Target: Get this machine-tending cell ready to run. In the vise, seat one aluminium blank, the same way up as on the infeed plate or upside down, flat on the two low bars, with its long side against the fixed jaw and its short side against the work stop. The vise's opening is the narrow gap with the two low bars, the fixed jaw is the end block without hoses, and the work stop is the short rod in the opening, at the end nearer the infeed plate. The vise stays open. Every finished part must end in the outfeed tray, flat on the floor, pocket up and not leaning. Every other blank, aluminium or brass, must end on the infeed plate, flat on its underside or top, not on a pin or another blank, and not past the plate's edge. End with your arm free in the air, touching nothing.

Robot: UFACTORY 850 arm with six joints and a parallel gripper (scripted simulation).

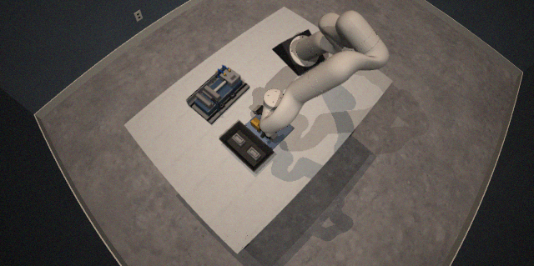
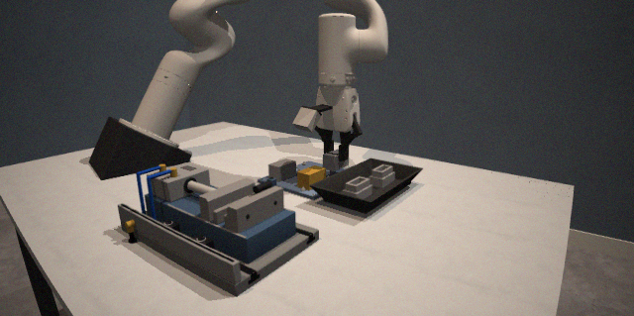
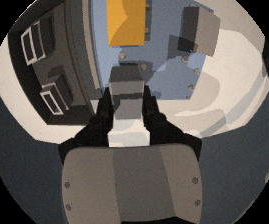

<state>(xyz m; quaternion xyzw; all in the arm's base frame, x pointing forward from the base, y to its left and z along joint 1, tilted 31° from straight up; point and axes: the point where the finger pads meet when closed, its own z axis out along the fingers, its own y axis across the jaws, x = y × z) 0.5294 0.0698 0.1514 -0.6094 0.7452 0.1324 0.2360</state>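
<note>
Now: the brass blank 9 cm to the right of my hand, 4 cm below it and 1 cm behind it. From my hand the other things lie so: grey rail 46 cm to the right, 5 cm behind, 3 cm below; vise 36 cm to the right, 4 cm behind, 3 cm below.
</note>
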